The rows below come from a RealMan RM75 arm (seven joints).
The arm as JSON. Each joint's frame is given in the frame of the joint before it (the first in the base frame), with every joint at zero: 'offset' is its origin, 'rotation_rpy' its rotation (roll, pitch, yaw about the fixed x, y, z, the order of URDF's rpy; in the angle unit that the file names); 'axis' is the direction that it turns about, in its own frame. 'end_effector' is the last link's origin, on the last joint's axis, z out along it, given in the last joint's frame.
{
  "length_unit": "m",
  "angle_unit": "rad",
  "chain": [
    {
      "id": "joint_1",
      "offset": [
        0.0,
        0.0,
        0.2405
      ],
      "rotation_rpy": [
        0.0,
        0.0,
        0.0
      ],
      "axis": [
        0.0,
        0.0,
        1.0
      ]
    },
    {
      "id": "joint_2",
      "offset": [
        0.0,
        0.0,
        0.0
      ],
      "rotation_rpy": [
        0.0,
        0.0,
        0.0
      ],
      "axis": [
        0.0,
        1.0,
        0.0
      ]
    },
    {
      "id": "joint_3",
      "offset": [
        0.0,
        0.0,
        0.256
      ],
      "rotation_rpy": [
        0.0,
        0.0,
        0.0
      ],
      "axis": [
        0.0,
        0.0,
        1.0
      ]
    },
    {
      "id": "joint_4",
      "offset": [
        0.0,
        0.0,
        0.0
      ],
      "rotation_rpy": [
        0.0,
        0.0,
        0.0
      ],
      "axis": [
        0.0,
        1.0,
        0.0
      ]
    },
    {
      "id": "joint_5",
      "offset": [
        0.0,
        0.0,
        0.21
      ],
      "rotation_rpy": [
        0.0,
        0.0,
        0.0
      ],
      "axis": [
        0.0,
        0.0,
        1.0
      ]
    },
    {
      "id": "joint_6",
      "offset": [
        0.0,
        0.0,
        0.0
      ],
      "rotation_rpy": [
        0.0,
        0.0,
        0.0
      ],
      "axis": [
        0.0,
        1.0,
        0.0
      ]
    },
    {
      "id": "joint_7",
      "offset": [
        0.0,
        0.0,
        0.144
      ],
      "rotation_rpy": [
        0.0,
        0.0,
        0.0
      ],
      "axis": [
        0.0,
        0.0,
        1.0
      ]
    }
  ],
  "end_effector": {
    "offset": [
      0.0,
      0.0,
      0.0
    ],
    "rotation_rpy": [
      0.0,
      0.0,
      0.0
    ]
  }
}
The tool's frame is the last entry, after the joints.
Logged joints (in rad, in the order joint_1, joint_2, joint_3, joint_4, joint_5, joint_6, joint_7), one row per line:
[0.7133, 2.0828, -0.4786, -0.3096, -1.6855, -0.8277, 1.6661]
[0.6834, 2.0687, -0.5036, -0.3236, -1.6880, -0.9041, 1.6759]
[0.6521, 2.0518, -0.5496, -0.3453, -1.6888, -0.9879, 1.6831]
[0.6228, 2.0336, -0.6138, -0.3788, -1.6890, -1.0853, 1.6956]
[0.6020, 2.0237, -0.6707, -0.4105, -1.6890, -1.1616, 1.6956]
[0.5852, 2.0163, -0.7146, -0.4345, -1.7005, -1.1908, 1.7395]
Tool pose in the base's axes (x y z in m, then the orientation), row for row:
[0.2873, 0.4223, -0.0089, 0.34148, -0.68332, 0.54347, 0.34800]
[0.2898, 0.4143, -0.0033, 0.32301, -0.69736, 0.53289, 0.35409]
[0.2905, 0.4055, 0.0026, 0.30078, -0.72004, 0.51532, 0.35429]
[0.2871, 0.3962, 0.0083, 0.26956, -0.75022, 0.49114, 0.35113]
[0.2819, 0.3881, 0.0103, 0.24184, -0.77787, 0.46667, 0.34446]
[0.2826, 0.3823, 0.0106, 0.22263, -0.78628, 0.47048, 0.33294]
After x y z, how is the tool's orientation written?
As a quaternion, w x y z.
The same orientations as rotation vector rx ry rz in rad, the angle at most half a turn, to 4 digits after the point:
[-1.7773, 1.4135, 0.9051]
[-1.8302, 1.3985, 0.9293]
[-1.9106, 1.3674, 0.9401]
[-2.0222, 1.3239, 0.9465]
[-2.1269, 1.2760, 0.9418]
[-2.1716, 1.2994, 0.9195]

